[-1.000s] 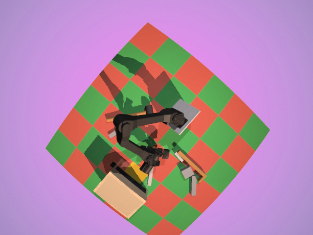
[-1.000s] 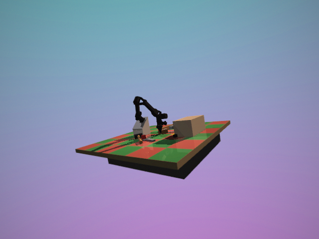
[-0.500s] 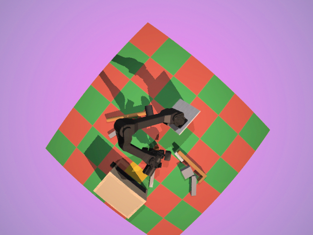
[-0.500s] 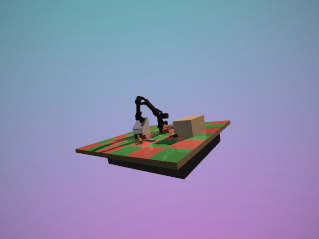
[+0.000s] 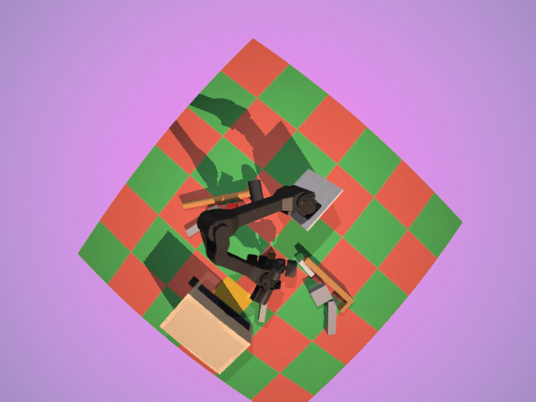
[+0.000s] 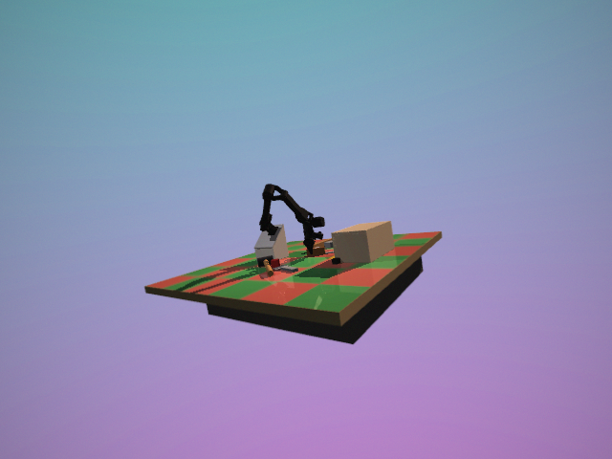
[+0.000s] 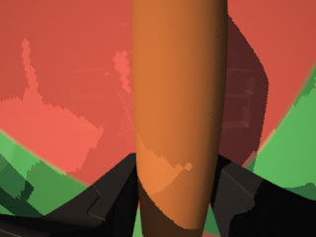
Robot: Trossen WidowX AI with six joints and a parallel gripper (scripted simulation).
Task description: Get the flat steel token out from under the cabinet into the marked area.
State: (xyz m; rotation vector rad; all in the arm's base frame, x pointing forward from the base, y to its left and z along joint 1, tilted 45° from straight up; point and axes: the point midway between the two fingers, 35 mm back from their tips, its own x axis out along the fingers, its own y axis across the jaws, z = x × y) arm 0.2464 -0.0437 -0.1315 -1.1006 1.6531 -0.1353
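My gripper tip is now 13 cm to the right of the pale bar and 8 cm past it. From my gripper tip the other things lie so: grey block (25 cm to the left, 4 cm behind, 1 cm above); then grey t-shaped tool (30 cm to the right, 7 cm ahead); then red cube (26 cm to the right, 4 cm behind, 1 cm above).
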